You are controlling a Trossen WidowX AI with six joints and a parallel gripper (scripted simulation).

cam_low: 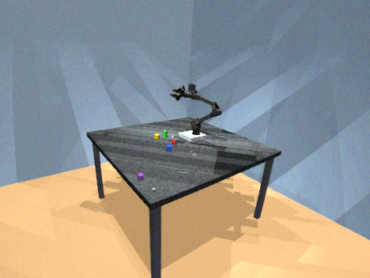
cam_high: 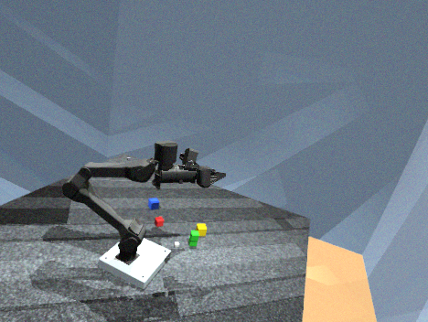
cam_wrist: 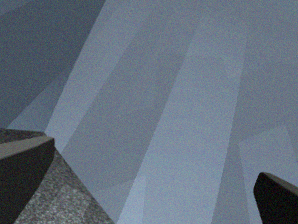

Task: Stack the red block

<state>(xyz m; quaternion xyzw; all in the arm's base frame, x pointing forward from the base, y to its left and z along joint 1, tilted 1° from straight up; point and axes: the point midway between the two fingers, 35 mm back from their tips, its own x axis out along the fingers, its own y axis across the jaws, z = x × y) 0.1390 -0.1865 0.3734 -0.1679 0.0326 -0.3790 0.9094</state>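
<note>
Right now my gripper tip is 120 mm short of the red block, 270 mm to the right of it and 390 mm above it. Round my gripper tip: yellow block: 190 mm ahead, 90 mm to the left, 390 mm below; blue block: 220 mm ahead, 380 mm to the left, 390 mm below; purple block: 580 mm ahead, 680 mm to the left, 390 mm below.
</note>
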